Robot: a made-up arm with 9 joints. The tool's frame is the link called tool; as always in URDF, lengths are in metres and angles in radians.
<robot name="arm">
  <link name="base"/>
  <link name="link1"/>
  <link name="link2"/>
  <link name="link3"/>
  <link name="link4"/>
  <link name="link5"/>
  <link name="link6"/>
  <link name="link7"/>
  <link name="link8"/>
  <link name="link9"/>
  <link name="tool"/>
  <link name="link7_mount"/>
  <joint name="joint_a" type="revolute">
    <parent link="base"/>
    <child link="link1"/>
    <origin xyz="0 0 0.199"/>
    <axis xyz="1 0 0"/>
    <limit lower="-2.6" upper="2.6"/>
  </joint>
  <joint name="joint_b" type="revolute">
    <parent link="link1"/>
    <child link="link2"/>
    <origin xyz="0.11 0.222 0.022"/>
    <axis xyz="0 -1 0"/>
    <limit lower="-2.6" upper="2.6"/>
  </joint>
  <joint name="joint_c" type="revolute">
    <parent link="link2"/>
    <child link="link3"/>
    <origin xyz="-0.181 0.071 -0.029"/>
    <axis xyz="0 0 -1"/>
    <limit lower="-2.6" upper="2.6"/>
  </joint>
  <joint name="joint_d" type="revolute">
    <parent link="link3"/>
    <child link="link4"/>
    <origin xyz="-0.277 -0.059 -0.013"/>
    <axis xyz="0 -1 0"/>
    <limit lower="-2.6" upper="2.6"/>
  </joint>
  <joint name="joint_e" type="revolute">
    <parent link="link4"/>
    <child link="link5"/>
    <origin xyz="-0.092 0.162 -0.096"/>
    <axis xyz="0 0 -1"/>
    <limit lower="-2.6" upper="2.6"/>
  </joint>
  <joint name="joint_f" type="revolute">
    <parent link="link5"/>
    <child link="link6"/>
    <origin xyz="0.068 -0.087 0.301"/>
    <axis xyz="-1 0 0"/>
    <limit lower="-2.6" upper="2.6"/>
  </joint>
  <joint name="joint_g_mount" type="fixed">
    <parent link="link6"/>
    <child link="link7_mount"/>
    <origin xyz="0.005 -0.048 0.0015"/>
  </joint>
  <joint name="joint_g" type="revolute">
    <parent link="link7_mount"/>
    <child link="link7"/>
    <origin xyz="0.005 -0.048 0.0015"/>
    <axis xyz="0 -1 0"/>
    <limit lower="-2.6" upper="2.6"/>
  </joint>
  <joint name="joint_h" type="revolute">
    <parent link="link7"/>
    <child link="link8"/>
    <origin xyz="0.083 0 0.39"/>
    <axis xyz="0 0 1"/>
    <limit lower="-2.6" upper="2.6"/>
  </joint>
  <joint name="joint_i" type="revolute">
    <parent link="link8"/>
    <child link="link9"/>
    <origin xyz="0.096 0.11 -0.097"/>
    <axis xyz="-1 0 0"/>
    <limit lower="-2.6" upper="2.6"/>
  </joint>
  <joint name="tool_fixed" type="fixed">
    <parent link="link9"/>
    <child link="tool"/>
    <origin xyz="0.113 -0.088 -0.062"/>
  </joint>
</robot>
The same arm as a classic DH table. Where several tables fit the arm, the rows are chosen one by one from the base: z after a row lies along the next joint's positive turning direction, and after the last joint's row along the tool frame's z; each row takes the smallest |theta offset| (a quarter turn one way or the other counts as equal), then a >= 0, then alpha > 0; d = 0 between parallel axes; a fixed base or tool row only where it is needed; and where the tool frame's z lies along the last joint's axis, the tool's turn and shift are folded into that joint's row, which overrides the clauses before.
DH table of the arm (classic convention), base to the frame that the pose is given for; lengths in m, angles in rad. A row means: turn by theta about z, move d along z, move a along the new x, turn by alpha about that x. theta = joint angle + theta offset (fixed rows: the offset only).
base (fixed): theta0 1.5708  d 0.1990  a 0.0000  alpha 1.5708
joint_a: theta0 1.5708  d 0.1100  a 0.0220  alpha -1.5708
joint_b: theta0 1.5708  d -0.2930  a 0.1810  alpha -1.5708
joint_c: theta0 0.0000  d 0.0420  a 0.2770  alpha 1.5708
joint_d: theta0 0.0000  d -0.1030  a 0.0920  alpha -1.5708
joint_e: theta0 -1.5708  d -0.2050  a 0.0870  alpha -1.5708
joint_f: theta0 1.5708  d -0.0780  a 0.0030  alpha 1.5708
joint_g: theta0 -1.5708  d 0.0960  a 0.0830  alpha -1.5708
joint_h: theta0 1.5708  d 0.2930  a 0.1100  alpha -1.5708
joint_i: theta0 0.0000  d -0.2090  a -0.0880  alpha 1.5708
tool (fixed): theta0 -1.5708  d -0.0620  a 0.0000  alpha 0.0000
Joint limits (rad, base to tool): -2.6000..2.6000 -2.6000..2.6000 -2.6000..2.6000 -2.6000..2.6000 -2.6000..2.6000 -2.6000..2.6000 -2.6000..2.6000 -2.6000..2.6000 -2.6000..2.6000

